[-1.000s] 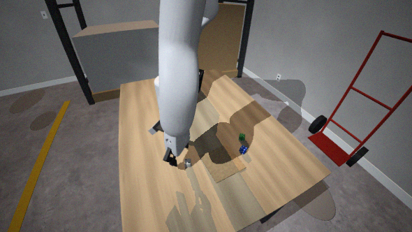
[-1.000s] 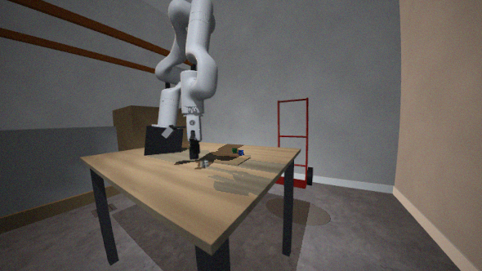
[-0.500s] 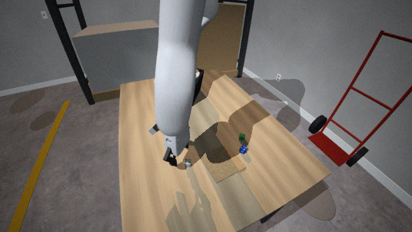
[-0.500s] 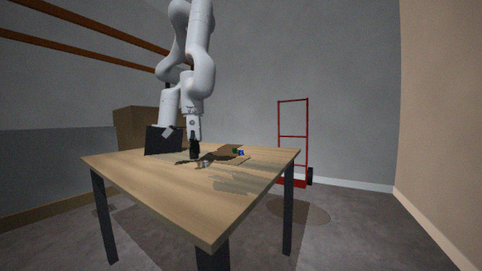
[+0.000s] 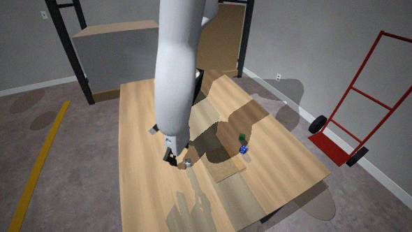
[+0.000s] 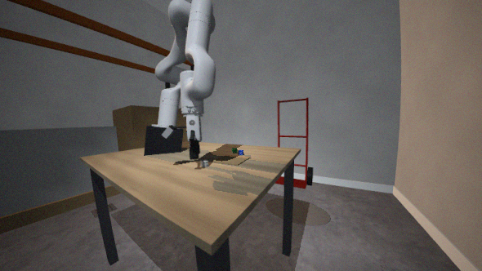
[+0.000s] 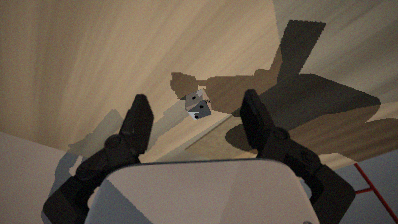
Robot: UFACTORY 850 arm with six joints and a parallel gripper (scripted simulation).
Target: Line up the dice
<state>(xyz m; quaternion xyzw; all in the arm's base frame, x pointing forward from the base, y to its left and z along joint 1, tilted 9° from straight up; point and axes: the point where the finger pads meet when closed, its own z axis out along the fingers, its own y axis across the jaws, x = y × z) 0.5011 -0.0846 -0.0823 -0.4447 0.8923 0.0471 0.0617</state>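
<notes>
My hand is 20 mm short of the white die, 30 mm to the right of it and 40 mm above it. Also, from my hand: green die: 60 mm behind, 300 mm to the left, 40 mm below; then blue die: 10 mm ahead, 270 mm to the left, 40 mm below; then tan mat: 40 mm ahead, 170 mm to the left, 50 mm below.
</notes>
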